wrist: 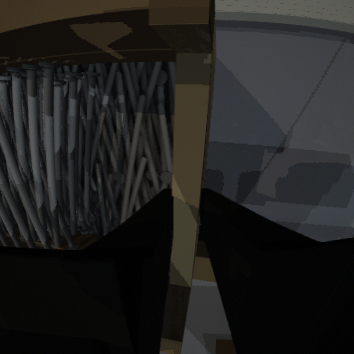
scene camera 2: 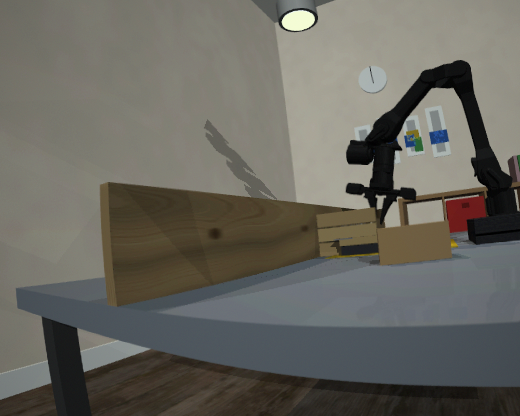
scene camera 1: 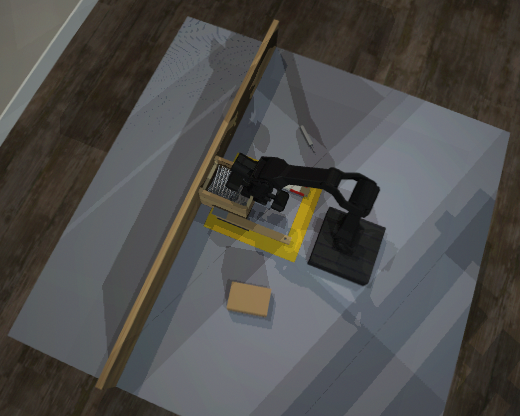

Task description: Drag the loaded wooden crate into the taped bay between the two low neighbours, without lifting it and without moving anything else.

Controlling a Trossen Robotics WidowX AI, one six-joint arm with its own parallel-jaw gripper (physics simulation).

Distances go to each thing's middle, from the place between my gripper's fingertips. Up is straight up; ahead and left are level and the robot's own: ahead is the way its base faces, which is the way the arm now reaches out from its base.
The yellow tape outline (scene camera 1: 301, 222) is 70 mm below my hand, 40 mm behind it and 20 mm to the right of it. From my hand the other things lie so: low wooden slat (scene camera 1: 225, 216) 80 mm to the left, 50 mm below, 30 mm behind; then tan block (scene camera 2: 428, 241) 290 mm to the left, 110 mm behind, 40 mm below.
